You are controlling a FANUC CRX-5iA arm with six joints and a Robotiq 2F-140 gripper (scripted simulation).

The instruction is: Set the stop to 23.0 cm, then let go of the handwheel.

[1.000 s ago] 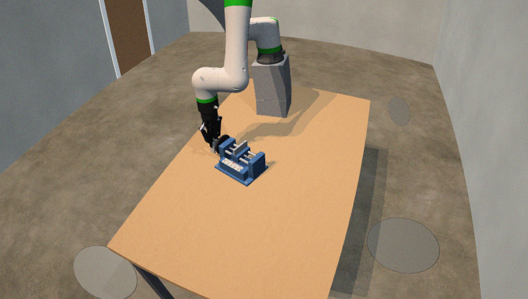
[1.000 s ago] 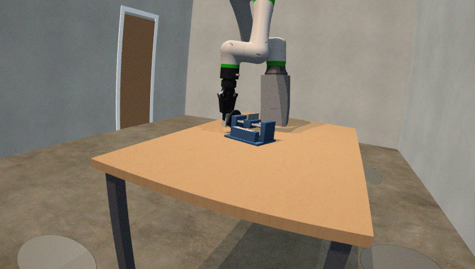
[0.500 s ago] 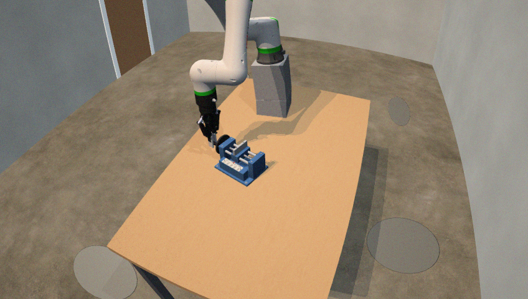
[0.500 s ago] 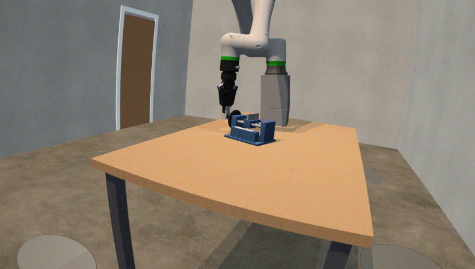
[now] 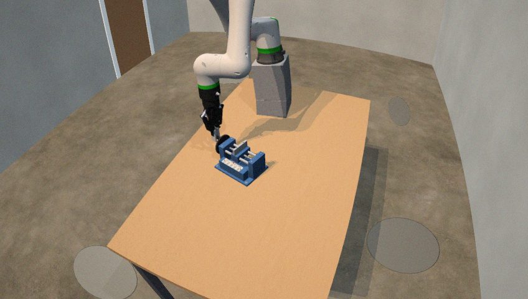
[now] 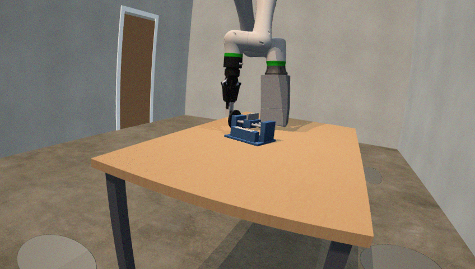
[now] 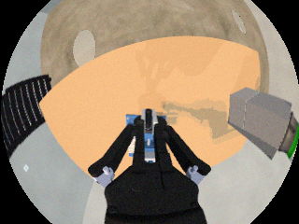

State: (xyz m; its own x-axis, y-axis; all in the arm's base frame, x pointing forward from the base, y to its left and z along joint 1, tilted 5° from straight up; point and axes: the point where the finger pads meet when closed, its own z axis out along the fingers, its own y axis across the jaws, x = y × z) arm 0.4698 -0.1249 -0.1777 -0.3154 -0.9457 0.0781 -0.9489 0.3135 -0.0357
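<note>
Right now the black handwheel is 20 mm to the left of my hand and 20 mm below it. Also, from my hand: grey stop plate (50 mm ahead, 140 mm to the left, 30 mm below).
</note>
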